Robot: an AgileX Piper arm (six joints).
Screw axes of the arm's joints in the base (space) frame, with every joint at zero. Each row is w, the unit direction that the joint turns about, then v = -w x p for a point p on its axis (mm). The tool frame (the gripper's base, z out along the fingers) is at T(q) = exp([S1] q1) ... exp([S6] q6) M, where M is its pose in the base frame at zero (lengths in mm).
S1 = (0, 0, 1, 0, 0, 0)
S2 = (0, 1, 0, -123, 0, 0)
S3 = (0, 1, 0, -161.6, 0, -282.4)
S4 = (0.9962, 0, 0.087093, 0, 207.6, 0)
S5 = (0, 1, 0, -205.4, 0, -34.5)
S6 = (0.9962, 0, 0.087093, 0, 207.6, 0)
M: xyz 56.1 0 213.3 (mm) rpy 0 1.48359 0 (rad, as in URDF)
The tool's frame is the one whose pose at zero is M.
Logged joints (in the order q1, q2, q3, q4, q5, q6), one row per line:
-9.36 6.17 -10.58 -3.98 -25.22 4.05
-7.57 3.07 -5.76 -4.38 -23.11 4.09
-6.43 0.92 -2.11 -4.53 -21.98 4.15
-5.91 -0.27 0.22 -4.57 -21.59 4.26
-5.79 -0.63 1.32 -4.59 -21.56 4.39
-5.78 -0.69 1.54 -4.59 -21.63 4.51
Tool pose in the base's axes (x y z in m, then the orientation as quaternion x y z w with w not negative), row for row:
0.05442 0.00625 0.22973 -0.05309 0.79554 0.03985 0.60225
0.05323 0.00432 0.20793 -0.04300 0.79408 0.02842 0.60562
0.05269 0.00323 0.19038 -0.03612 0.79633 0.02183 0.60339
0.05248 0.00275 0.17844 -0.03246 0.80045 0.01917 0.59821
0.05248 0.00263 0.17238 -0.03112 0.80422 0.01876 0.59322
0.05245 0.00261 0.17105 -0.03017 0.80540 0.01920 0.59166
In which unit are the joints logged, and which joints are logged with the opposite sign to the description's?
The joints are logged in degrees. Opposite sign: q1, q5.
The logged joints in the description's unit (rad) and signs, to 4 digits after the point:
0.1634 0.1077 -0.1847 -0.0695 0.4402 0.0707
0.1321 0.0536 -0.1005 -0.0764 0.4033 0.0714
0.1122 0.0161 -0.0368 -0.0791 0.3836 0.0724
0.1031 -0.0047 0.0038 -0.0798 0.3768 0.0744
0.1011 -0.0110 0.0230 -0.0801 0.3763 0.0766
0.1009 -0.0120 0.0269 -0.0801 0.3775 0.0787

